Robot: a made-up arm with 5 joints. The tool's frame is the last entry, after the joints. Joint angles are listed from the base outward. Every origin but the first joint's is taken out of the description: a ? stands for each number. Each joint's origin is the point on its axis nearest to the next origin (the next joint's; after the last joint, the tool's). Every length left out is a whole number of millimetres.
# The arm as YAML. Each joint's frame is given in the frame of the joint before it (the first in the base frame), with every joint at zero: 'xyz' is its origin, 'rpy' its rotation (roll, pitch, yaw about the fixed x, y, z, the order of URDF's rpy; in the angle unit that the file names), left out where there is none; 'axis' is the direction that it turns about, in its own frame. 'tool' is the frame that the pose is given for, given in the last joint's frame.
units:
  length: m
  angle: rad
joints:
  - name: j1
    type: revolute
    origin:
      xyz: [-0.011, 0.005, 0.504]
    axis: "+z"
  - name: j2
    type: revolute
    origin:
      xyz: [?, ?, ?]
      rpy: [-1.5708, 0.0, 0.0]
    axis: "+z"
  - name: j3
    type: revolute
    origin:
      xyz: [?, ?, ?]
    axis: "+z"
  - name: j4
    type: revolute
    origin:
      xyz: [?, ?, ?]
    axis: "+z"
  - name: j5
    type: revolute
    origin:
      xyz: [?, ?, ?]
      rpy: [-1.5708, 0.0, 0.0]
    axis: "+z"
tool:
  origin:
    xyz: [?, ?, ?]
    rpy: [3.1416, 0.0, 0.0]
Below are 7 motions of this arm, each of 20 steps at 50 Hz.
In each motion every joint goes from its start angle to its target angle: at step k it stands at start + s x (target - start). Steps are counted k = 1, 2, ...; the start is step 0. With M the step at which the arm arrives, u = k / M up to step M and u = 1 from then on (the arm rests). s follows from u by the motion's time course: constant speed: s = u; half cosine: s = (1 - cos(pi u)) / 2; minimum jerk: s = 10 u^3 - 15 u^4 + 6 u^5.
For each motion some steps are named. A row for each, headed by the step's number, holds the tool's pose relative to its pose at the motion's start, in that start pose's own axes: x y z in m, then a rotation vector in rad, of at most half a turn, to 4 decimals.
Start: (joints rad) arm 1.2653 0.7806 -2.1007 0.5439 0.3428
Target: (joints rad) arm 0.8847 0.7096 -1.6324 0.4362 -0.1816
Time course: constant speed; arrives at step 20
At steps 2, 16, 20:
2: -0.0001 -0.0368 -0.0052 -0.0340 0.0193 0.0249
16: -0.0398 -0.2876 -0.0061 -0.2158 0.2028 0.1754
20: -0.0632 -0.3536 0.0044 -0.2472 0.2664 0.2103

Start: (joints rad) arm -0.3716 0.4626 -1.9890 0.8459 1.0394
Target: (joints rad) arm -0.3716 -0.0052 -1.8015 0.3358 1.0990
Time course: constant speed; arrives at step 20
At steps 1, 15, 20:
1: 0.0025 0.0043 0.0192 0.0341 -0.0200 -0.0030
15: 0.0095 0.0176 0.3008 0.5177 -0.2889 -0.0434
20: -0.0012 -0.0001 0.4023 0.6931 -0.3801 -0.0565

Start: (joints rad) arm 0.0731 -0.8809 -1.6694 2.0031 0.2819
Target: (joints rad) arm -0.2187 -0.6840 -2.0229 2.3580 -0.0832
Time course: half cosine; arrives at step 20
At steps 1, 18, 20:
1: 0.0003 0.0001 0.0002 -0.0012 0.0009 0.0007
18: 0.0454 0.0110 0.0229 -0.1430 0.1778 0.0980
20: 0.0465 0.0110 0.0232 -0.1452 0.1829 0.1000

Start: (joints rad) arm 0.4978 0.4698 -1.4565 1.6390 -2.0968
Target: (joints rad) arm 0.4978 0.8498 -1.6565 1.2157 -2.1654
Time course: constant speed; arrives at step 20
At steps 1, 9, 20:
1: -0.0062 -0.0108 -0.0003 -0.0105 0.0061 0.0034
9: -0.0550 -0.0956 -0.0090 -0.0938 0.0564 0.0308
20: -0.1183 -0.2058 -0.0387 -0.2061 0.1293 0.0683

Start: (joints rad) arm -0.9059 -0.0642 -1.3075 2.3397 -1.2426
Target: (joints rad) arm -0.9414 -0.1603 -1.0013 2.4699 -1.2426
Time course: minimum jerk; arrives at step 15
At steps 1, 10, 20:
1: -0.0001 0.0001 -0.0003 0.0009 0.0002 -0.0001
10: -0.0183 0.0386 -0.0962 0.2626 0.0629 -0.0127
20: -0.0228 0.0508 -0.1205 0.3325 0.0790 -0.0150

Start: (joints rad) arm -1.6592 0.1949 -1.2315 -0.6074 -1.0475
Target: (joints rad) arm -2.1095 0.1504 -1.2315 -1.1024 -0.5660
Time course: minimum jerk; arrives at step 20
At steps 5, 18, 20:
5: -0.0196 -0.0242 0.0107 -0.0718 0.0105 -0.0451
18: -0.1493 -0.1844 0.1643 -0.6765 -0.0552 -0.3081
20: -0.1502 -0.1854 0.1662 -0.6820 -0.0571 -0.3094

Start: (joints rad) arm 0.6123 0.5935 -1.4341 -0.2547 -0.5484
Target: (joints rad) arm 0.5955 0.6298 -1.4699 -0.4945 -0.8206
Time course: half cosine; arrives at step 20
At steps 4, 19, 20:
4: 0.0029 -0.0025 0.0016 -0.0134 -0.0186 0.0253
19: 0.0255 -0.0231 0.0216 -0.1628 -0.1750 0.2634
20: 0.0256 -0.0232 0.0218 -0.1640 -0.1759 0.2650

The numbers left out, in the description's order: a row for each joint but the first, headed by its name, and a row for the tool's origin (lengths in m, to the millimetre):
j2: 0.03 0.009 0.0
j3: 0.072 -0.523 0.0
j4: 0.032 0.264 0.0
j5: 0.121 0.17 0.0
tool: 0.013 0.026 0.0

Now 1 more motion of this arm.
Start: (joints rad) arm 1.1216 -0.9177 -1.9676 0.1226 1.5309
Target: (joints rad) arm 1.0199 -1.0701 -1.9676 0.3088 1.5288
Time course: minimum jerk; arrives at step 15
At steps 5, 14, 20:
5: -0.0069 0.0138 0.0171 -0.0074 -0.0077 0.0202
14: -0.0400 0.0591 0.0847 -0.0353 -0.0377 0.0957
20: -0.0401 0.0592 0.0849 -0.0353 -0.0378 0.0959

